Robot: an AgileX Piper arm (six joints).
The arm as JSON. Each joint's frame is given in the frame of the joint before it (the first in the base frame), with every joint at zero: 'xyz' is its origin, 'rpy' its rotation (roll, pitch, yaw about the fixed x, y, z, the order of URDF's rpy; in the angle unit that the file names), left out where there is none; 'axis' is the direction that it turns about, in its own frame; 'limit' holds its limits. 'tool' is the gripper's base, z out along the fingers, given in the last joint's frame.
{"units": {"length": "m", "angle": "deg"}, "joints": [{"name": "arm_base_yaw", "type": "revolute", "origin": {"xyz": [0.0, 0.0, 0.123]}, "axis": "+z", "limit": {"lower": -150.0, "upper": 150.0}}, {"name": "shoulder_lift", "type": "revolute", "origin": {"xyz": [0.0, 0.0, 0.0], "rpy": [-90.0, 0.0, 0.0]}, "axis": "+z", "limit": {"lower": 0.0, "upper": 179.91}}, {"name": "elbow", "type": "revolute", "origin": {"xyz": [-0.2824, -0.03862, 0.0]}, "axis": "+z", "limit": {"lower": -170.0, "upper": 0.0}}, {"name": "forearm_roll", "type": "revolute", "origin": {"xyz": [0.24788, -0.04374, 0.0], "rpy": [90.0, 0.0, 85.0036]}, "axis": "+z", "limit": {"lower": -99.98, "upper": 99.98}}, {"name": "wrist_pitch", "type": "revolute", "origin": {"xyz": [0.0, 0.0, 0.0], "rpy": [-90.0, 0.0, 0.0]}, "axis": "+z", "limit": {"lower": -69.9, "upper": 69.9}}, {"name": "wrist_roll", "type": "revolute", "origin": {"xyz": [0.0, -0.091, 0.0], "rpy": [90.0, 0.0, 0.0]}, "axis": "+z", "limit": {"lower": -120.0, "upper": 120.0}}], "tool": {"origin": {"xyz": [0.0, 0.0, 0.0]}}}
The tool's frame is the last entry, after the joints.
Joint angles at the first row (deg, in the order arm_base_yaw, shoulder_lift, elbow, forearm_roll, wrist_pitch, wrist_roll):
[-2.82, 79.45, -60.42, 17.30, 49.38, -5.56]
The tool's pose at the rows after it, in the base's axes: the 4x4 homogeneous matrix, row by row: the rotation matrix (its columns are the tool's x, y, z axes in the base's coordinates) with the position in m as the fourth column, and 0 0 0 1 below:
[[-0.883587 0.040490 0.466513 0.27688], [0.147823 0.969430 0.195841 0.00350], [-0.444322 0.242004 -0.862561 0.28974], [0 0 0 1]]
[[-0.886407 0.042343 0.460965 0.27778], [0.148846 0.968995 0.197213 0.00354], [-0.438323 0.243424 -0.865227 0.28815], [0 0 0 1]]
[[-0.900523 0.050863 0.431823 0.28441], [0.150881 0.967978 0.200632 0.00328], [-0.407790 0.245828 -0.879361 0.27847], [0 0 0 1]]
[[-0.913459 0.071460 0.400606 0.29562], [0.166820 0.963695 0.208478 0.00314], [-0.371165 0.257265 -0.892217 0.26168], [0 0 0 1]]
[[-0.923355 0.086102 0.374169 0.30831], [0.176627 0.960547 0.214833 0.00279], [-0.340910 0.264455 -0.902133 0.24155], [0 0 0 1]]
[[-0.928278 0.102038 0.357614 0.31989], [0.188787 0.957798 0.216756 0.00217], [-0.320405 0.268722 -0.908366 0.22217], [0 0 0 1]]
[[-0.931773 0.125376 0.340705 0.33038], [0.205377 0.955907 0.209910 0.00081], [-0.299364 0.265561 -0.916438 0.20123], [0 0 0 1]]
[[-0.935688 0.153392 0.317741 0.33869], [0.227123 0.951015 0.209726 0.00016], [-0.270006 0.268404 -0.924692 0.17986], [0 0 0 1]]
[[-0.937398 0.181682 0.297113 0.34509], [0.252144 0.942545 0.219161 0.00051], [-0.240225 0.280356 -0.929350 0.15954], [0 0 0 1]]
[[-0.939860 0.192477 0.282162 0.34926], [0.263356 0.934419 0.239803 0.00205], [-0.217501 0.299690 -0.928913 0.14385], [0 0 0 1]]
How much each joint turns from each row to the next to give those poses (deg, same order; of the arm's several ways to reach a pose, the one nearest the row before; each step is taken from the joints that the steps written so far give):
[-0.68, 0.00, 0.00, -0.18, 0.13, -0.24]
[0.00, 0.33, -0.01, 0.07, 0.05, 0.02]
[0.00, 2.19, -0.18, 0.15, -0.07, -0.05]
[0.00, 3.54, 0.00, 0.86, -1.38, -0.01]
[0.00, 4.12, 0.00, 1.11, -2.25, -0.78]
[0.00, 3.89, -0.07, 1.02, -2.59, -0.68]
[0.00, 3.98, -0.06, 0.45, -2.80, -0.04]
[0.00, 3.91, -0.05, 0.93, -2.28, 0.00]
[0.00, 3.62, 0.00, 1.95, -2.02, -0.59]
[0.00, 2.81, 0.00, 3.00, -1.30, -2.18]

